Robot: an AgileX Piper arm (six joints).
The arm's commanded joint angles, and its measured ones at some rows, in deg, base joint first. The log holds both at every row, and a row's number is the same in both.
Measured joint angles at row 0:
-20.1 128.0 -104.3 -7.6 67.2 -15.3
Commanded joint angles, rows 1 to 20:
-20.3 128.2 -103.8 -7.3 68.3 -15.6
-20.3 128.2 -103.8 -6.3 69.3 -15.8
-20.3 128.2 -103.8 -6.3 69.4 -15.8
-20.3 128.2 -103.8 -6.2 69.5 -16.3
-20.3 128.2 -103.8 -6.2 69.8 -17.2
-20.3 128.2 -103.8 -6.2 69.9 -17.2
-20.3 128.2 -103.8 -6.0 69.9 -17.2
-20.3 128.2 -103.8 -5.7 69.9 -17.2
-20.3 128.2 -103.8 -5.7 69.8 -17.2
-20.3 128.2 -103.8 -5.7 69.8 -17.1
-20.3 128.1 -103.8 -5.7 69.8 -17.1
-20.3 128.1 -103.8 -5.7 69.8 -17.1
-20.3 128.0 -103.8 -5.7 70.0 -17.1
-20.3 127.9 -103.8 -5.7 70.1 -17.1
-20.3 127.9 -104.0 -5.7 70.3 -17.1
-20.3 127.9 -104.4 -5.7 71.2 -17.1
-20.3 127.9 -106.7 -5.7 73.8 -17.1
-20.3 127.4 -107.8 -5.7 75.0 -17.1
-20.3 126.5 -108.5 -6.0 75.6 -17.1
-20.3 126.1 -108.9 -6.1 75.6 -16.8
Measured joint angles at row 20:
-20.1 127.1 -108.3 -5.5 70.0 -16.7
